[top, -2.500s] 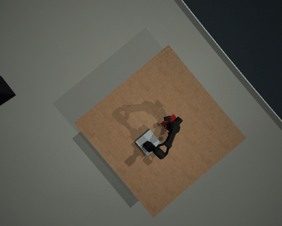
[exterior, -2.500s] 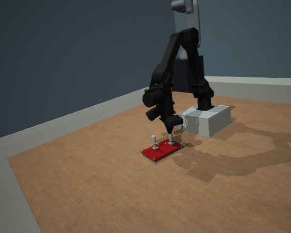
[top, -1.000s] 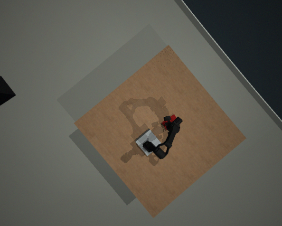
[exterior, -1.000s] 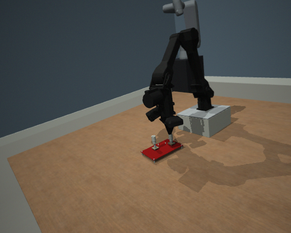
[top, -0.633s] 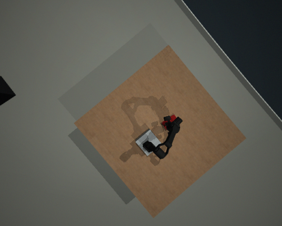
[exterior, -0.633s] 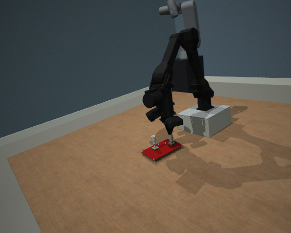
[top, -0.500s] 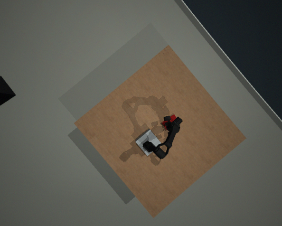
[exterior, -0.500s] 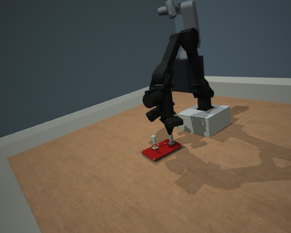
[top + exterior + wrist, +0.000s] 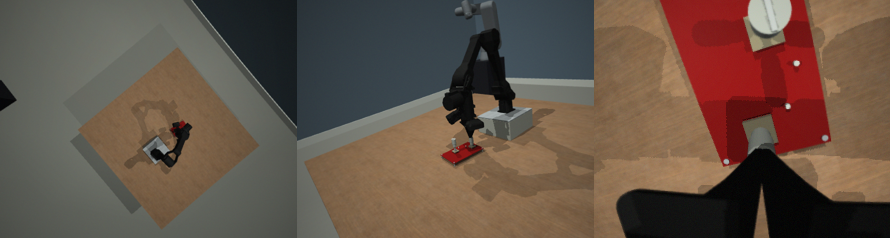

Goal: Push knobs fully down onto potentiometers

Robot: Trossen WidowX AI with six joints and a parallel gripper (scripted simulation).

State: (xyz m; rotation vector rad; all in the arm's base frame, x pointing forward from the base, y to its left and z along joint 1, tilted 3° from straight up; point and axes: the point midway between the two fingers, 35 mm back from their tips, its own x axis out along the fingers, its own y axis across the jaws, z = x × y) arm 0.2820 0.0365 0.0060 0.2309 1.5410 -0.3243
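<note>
Right now my gripper tip is 7 cm short of the knob and 3 cm to the left of it.
</note>
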